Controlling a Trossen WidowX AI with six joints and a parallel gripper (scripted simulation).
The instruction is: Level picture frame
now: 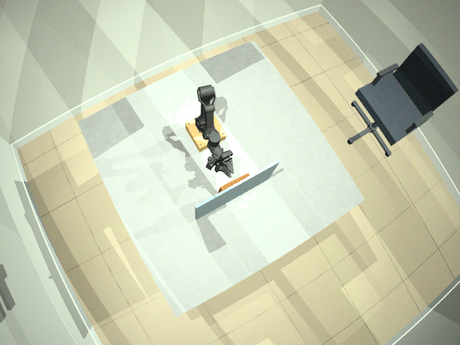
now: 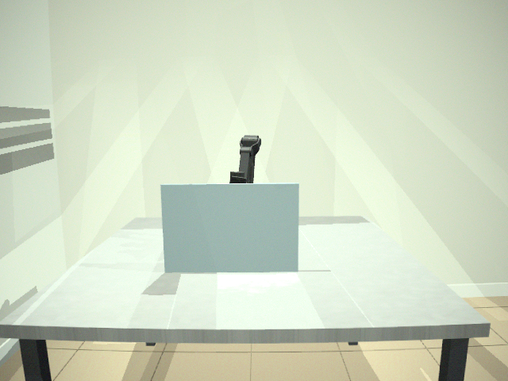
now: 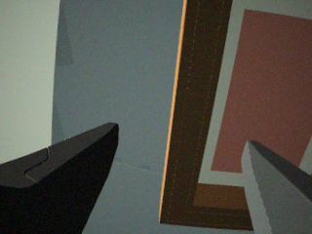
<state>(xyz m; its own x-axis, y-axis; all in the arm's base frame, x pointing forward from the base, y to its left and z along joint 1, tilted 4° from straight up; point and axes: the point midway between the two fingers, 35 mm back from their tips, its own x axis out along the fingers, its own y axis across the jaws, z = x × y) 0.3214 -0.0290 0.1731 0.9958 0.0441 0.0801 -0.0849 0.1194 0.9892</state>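
My gripper tip is now 60 mm above the picture frame, 50 mm short of it and 10 mm to the left of it. Also, from my gripper tip: wall panel 70 mm below, 60 mm ahead, 10 mm to the right.
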